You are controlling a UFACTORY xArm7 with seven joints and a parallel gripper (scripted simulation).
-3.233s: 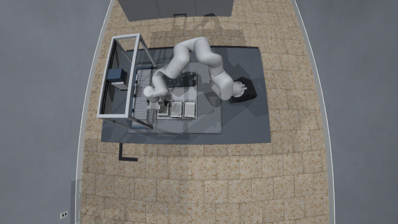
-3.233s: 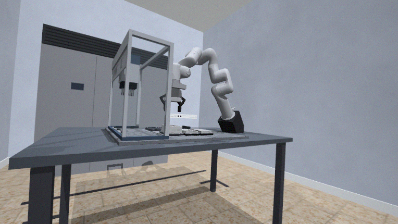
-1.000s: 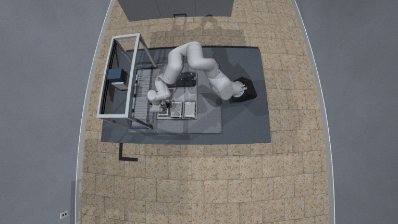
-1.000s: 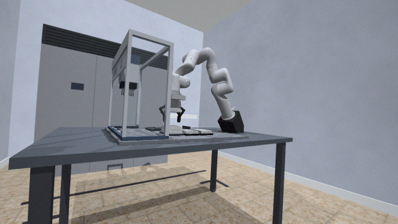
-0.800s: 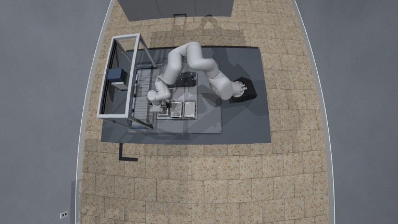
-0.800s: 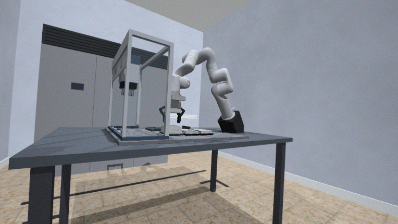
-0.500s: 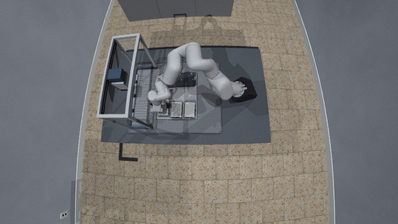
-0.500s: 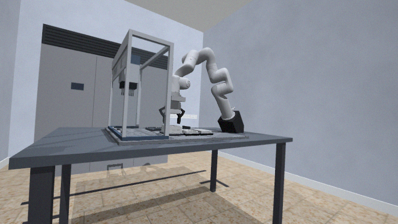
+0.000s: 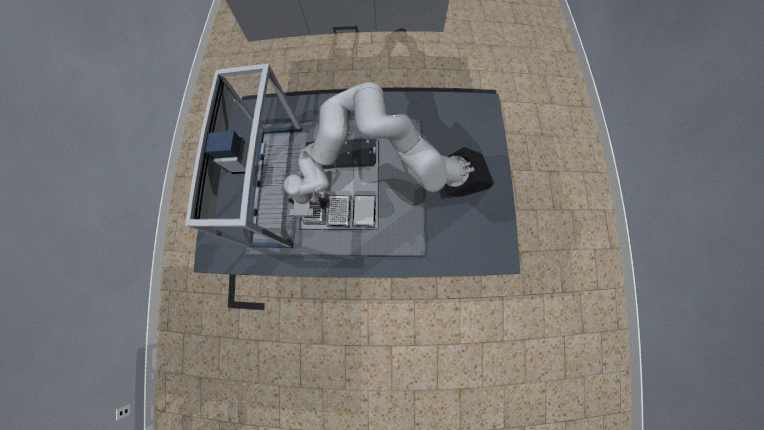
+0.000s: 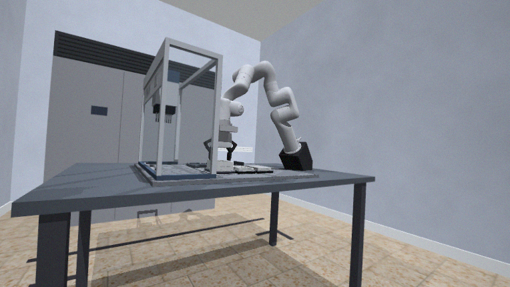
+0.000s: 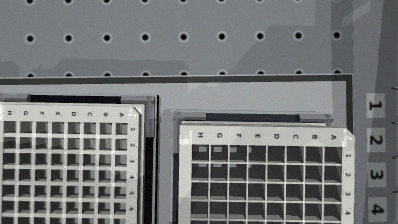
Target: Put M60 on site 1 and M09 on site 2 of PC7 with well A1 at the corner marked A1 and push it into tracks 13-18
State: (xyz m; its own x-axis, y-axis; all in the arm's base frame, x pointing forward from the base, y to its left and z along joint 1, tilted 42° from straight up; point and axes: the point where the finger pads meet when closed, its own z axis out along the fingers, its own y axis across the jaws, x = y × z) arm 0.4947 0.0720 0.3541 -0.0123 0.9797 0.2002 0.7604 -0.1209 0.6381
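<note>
Right now my hand is 60 mm above the nest S3. Round my hand: nest S1: 220 mm behind, 60 mm below; then 96-well plate M06: 110 mm behind, 50 mm below, 10 mm to the left; then frame post: 180 mm above, 170 mm to the left, 100 mm ahead.
</note>
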